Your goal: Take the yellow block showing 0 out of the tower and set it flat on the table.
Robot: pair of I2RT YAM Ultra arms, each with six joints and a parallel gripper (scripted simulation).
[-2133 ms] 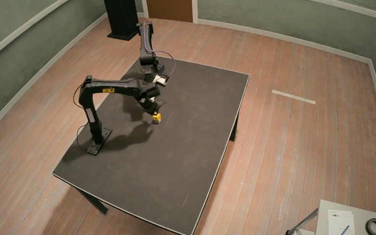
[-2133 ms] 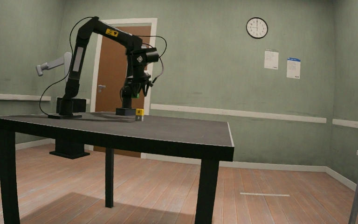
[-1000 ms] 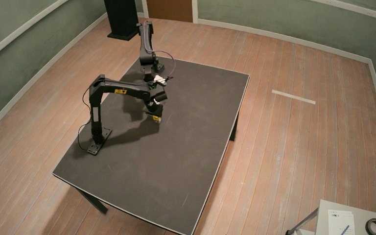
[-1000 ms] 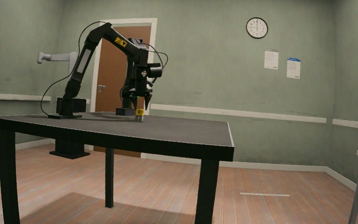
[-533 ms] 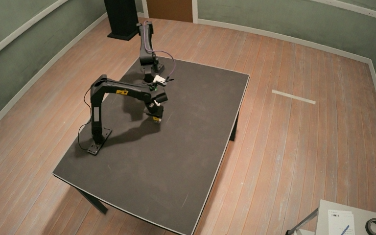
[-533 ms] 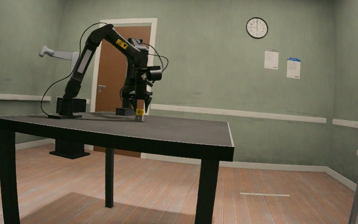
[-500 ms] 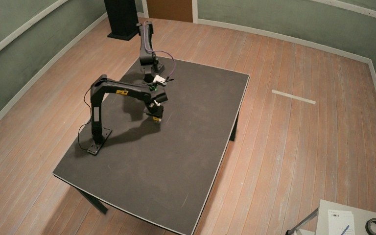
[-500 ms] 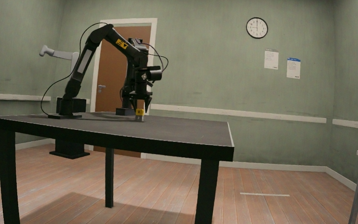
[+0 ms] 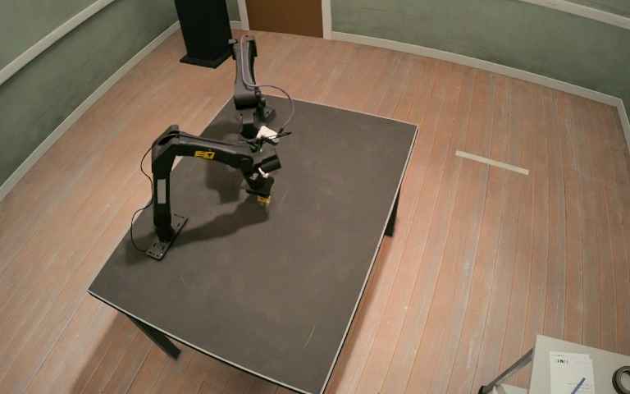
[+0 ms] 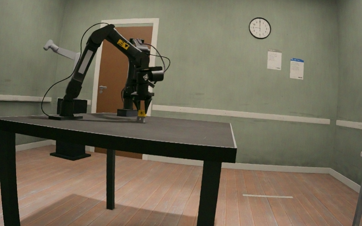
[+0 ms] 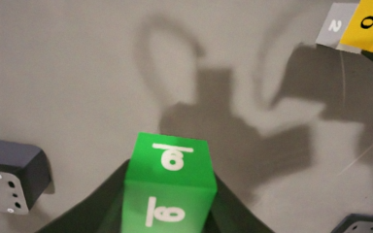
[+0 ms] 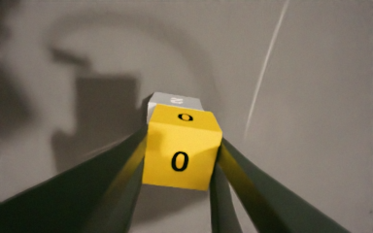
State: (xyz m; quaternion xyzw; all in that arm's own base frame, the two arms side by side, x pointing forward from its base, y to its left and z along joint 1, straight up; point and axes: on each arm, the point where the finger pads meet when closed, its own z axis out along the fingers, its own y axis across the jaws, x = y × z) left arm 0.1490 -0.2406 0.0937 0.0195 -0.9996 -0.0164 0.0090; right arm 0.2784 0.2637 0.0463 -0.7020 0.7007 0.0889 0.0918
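Now: left hand right at the green block. Round my left hand: yellow block: 12 cm to the right, 9 cm ahead, 8 cm below.
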